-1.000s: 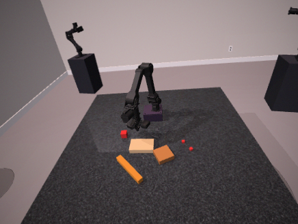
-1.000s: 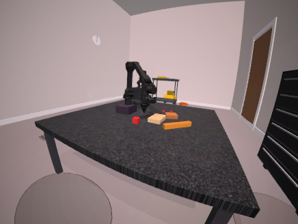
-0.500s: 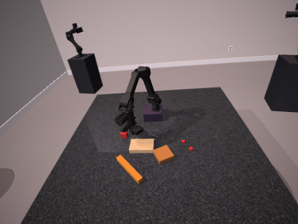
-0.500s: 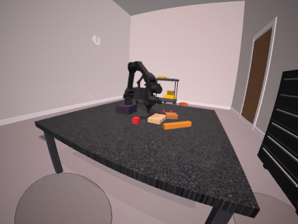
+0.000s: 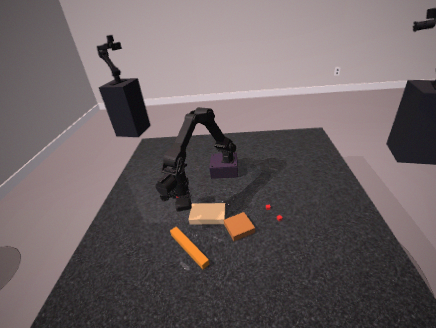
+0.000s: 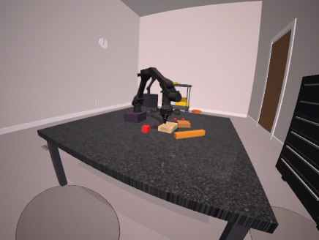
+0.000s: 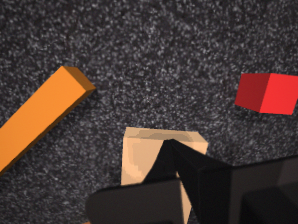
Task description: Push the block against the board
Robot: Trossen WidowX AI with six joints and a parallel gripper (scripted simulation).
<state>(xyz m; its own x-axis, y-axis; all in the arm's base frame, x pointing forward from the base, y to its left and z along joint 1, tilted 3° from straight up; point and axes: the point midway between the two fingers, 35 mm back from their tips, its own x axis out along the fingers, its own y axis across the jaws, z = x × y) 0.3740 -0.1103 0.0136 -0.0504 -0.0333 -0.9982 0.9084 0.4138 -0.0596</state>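
Right now the tan flat block is 20 mm behind my gripper tip, 90 mm to the left of it and 50 mm below it. From my gripper tip the other things lie so: red cube 110 mm behind, 70 mm to the right, 40 mm below; then long orange board 160 mm ahead, 60 mm to the left, 50 mm below; then orange-brown square block 20 mm ahead, 240 mm to the left, 50 mm below.
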